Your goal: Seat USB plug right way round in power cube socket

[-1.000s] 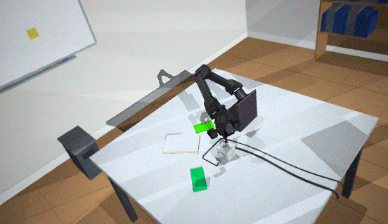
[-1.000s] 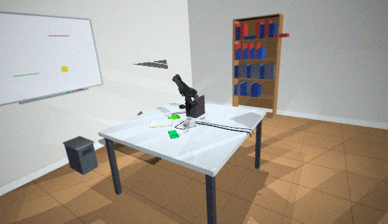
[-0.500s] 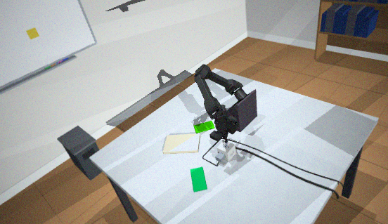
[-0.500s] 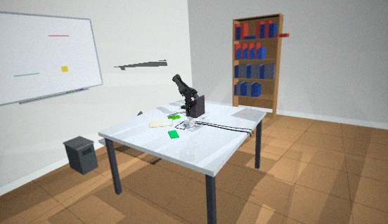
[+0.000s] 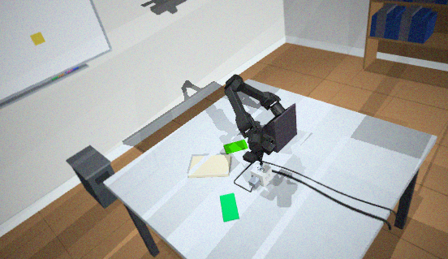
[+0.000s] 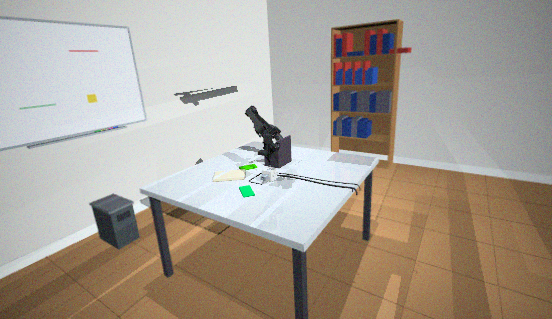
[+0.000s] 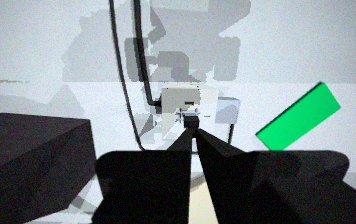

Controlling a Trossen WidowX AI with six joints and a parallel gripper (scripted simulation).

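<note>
Right now my gripper tip is 20 mm above the dark USB plug. From my gripper tip the other things lie so: beige book: 310 mm to the right, 120 mm below, 70 mm ahead; green card: 230 mm ahead, 130 mm below, 50 mm to the right.
</note>
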